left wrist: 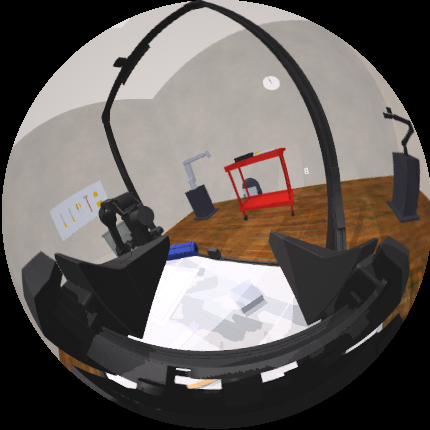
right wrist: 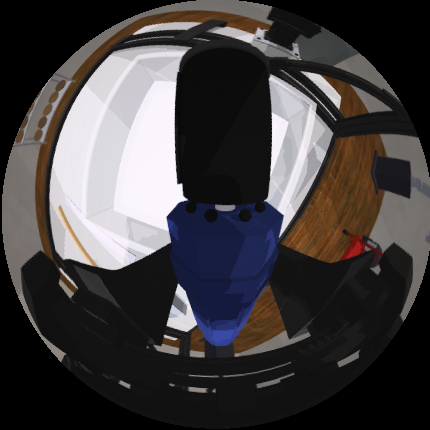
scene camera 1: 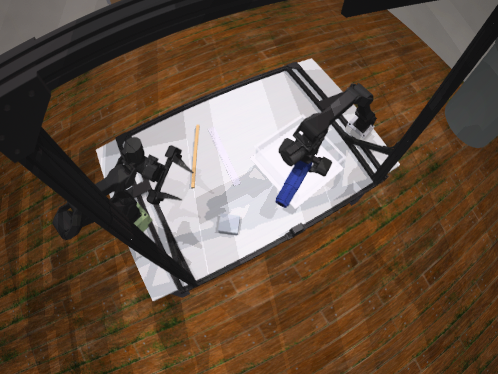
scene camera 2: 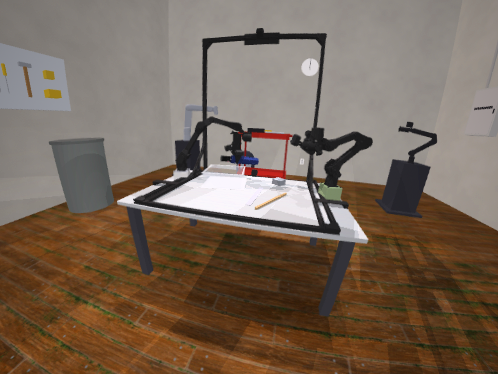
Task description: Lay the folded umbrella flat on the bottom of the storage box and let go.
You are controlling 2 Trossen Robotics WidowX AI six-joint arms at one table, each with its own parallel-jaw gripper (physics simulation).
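The folded umbrella [scene camera 1: 292,186] [scene camera 2: 248,160] [left wrist: 183,250] [right wrist: 225,305] has a blue body and a thick black part that shows in the right wrist view. My right gripper [scene camera 1: 305,165] [right wrist: 221,241] is shut on its blue body and holds it roughly level, raised above the storage box. The clear-walled, white-bottomed storage box [scene camera 1: 277,134] [scene camera 2: 223,170] [right wrist: 102,150] stands below; the right arm and umbrella hide part of it in scene camera 1. The umbrella's blue end reaches towards the box's near side. My left gripper [scene camera 1: 186,185] [left wrist: 219,239] is open and empty, away from the box.
A grey block [scene camera 1: 229,225] [left wrist: 248,298], an orange stick [scene camera 1: 195,157] [scene camera 2: 270,201] and a pale translucent strip [scene camera 1: 223,156] lie on the table between the left gripper and the box. Black frame rails [scene camera 1: 240,262] border the table.
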